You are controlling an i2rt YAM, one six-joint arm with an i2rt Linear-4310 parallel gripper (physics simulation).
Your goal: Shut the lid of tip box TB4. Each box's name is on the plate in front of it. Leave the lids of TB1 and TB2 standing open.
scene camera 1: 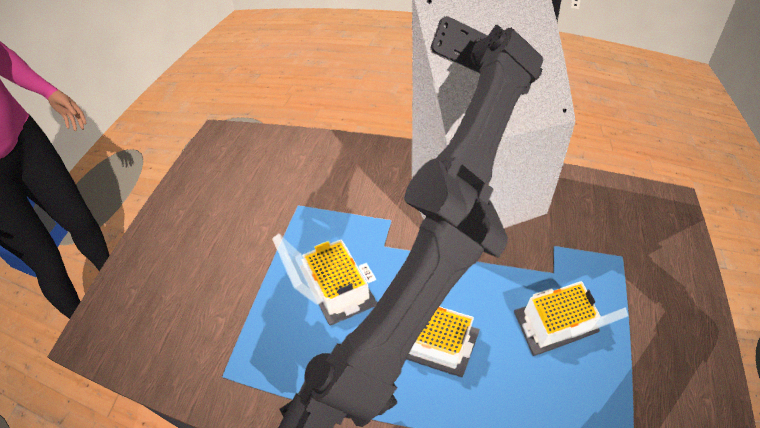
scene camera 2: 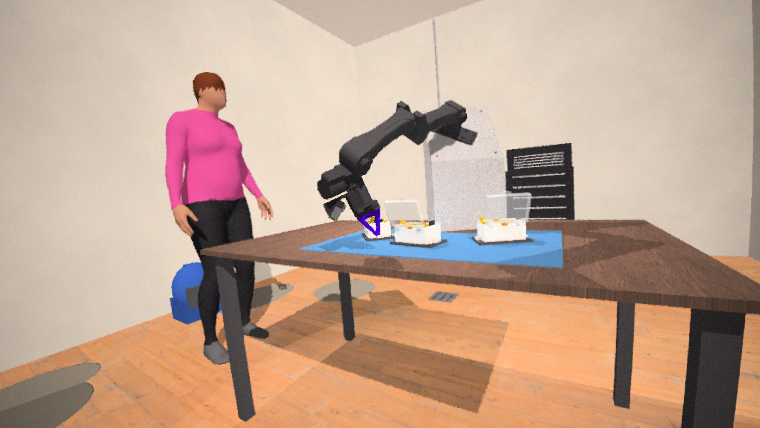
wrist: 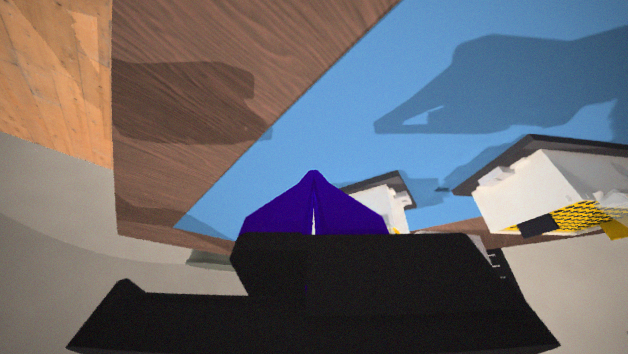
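The left tip box has a blurred plate that may read TB4. Its clear lid stands open, leaning out to the left in scene camera 1. The middle box has its lid up; the arm covers part of this box in scene camera 1. The right box has its lid open. I cannot read these two boxes' plates. My gripper is shut and empty, low over the mat, overlapping the left box in scene camera 2.
The boxes stand on a blue mat on a brown table. A grey speckled pedestal stands behind them. My arm reaches across the mat. A person stands at the left.
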